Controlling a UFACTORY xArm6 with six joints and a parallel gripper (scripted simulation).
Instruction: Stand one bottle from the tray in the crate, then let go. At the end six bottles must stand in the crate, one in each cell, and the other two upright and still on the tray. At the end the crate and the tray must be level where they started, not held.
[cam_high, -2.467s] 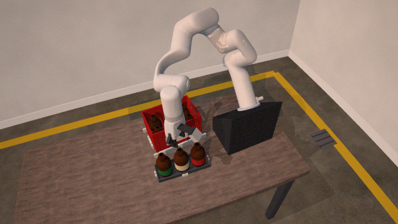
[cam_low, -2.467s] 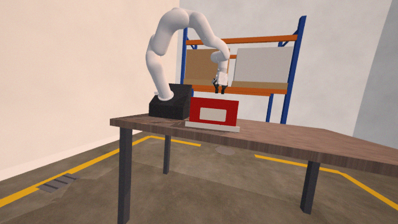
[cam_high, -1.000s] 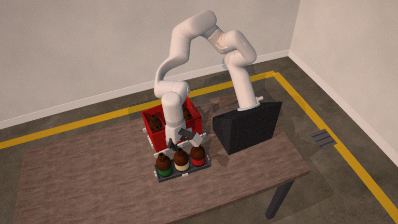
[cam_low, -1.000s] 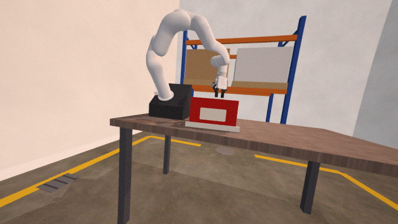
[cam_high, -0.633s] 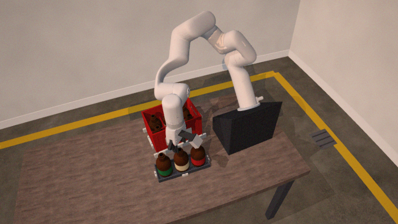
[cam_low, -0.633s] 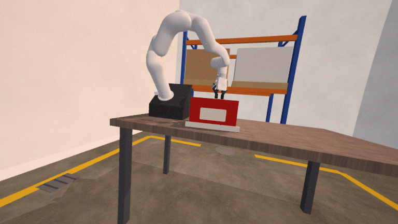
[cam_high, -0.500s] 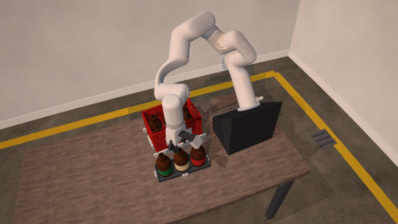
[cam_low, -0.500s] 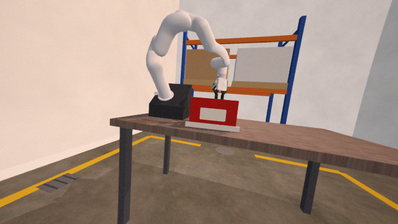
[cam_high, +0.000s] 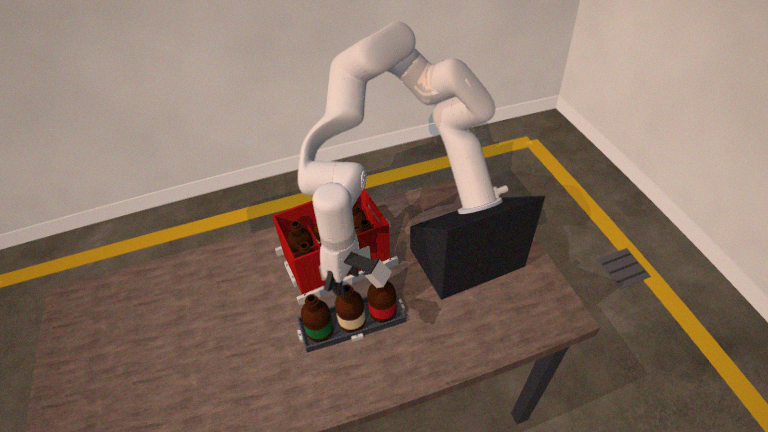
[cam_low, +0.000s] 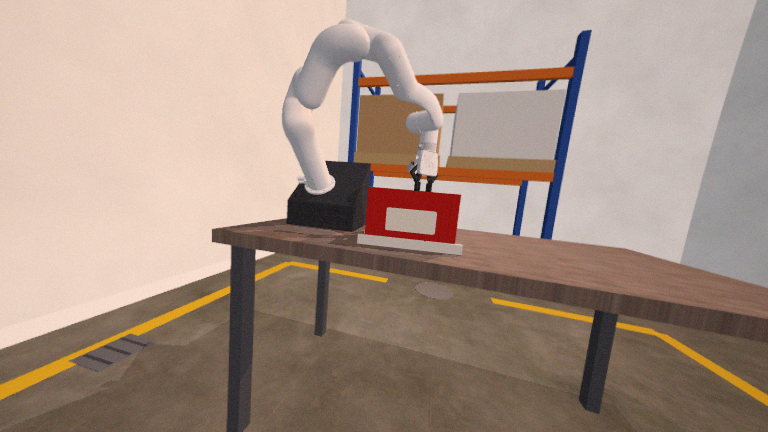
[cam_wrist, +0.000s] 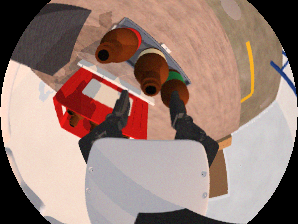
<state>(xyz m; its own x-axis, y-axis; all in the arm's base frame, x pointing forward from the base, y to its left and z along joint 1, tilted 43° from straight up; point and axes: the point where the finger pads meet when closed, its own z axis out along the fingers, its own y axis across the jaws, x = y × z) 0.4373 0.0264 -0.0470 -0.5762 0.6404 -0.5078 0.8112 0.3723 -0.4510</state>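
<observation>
My gripper is now 90 mm past the red-labelled bottle, 10 mm to the right of it and 110 mm above it. Round my hand: crate: 50 mm behind, 220 mm to the right, 110 mm below; green-label bottle: 90 mm ahead, 20 mm to the right, 110 mm below; grey tray: 180 mm below.
</observation>
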